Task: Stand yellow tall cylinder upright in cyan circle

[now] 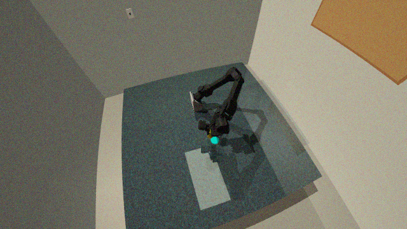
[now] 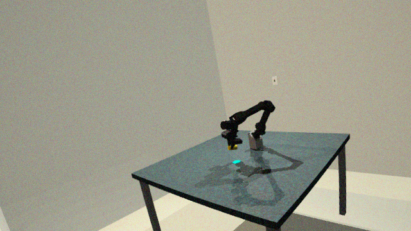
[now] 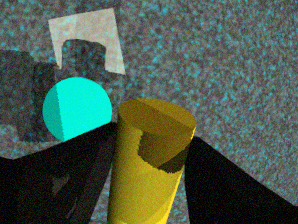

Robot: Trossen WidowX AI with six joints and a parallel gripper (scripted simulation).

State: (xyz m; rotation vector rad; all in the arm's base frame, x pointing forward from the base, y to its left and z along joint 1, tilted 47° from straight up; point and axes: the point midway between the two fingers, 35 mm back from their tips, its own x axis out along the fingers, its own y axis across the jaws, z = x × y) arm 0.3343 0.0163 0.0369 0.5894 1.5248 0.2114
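Right now my gripper tip is 1 cm past the cyan circle, 4 cm to the right of it and 11 cm above it. Also, from my gripper tip: yellow tall cylinder: 2 cm behind.
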